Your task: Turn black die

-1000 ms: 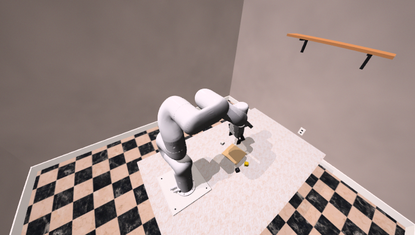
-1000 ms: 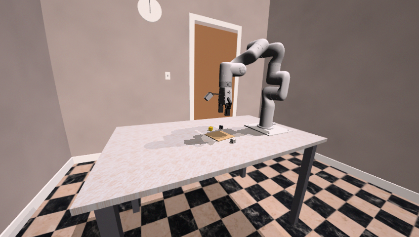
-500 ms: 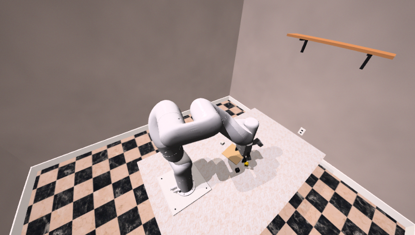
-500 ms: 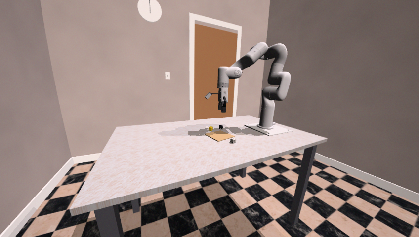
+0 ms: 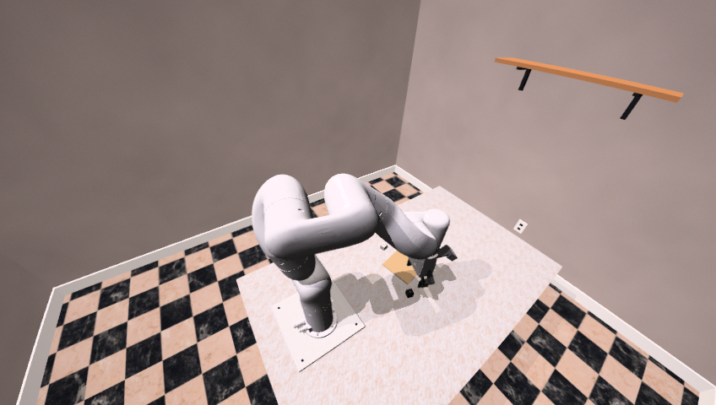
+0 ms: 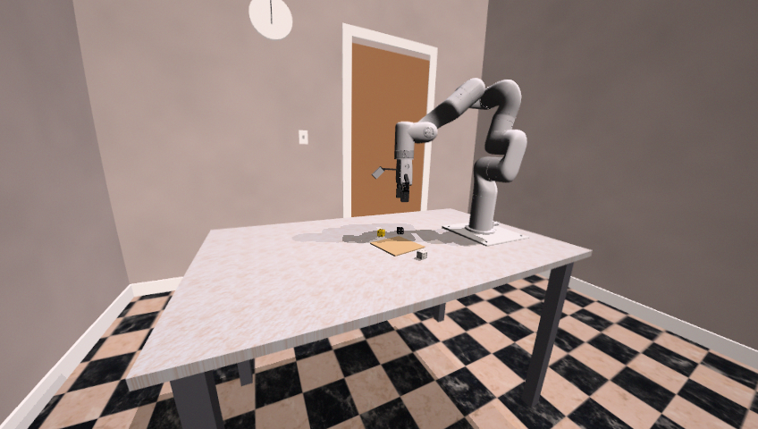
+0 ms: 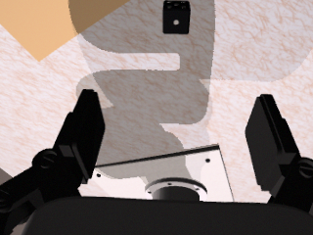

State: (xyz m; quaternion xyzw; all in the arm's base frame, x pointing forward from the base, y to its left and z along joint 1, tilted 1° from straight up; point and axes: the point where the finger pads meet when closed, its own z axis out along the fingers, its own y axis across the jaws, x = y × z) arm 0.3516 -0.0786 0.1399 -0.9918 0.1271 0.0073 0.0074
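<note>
The black die is 14 cm below my hand. From my hand the other things lie so: white die 25 cm to the left, 14 cm below, 5 cm ahead; then tan mat 15 cm below, 12 cm to the left, 7 cm ahead; then yellow die 14 cm below, 9 cm ahead.
</note>
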